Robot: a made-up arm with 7 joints.
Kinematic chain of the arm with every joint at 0, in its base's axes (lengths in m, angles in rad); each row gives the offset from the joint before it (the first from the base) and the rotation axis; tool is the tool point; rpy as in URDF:
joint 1: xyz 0 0 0.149 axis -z
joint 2: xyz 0 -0.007 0.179 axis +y
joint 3: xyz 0 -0.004 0.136 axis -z
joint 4: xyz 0 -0.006 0.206 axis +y
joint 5: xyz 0 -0.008 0.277 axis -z
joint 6: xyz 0 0 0.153 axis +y
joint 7: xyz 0 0 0.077 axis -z
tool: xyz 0 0 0 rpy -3.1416 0 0
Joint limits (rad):
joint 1: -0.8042..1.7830
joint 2: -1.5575..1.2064
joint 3: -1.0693..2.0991
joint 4: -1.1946..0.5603
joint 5: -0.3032..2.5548
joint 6: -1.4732..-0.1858
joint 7: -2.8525..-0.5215
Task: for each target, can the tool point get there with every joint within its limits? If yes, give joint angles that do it. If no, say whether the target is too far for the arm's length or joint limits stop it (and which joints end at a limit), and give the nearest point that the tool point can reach.
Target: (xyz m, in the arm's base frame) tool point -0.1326 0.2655 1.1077
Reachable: yes | joints 1.4453 -0.5135 0.6208 0.3576 1.0851 -0.3588 -1.0105
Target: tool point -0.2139 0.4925 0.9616
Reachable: yes | joints 1.2125 -0.7493 1.4621 0.0323 1.6691 -0.7267 -0.9599
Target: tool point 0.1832 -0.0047 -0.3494
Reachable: no: joint limits stop it (at a limit: joint 1, joint 2, joint 4) | nearest point 0.1992 0.4079 -0.0913 | short by 0.487 m
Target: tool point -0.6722 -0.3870 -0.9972
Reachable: no: too far | nearest point -0.4521 -0.2603 -0.1407 | short by 0.893 m
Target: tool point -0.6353 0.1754 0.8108
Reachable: yes | joints 0.5351 -0.6543 -0.6728 -0.5324 1.0094 -0.2889 -1.3525
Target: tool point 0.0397 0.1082 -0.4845
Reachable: no: joint limits stop it (at a limit: joint 1, joint 2, joint 4) | nearest point 0.0994 0.4417 -0.1216 | short by 0.497 m
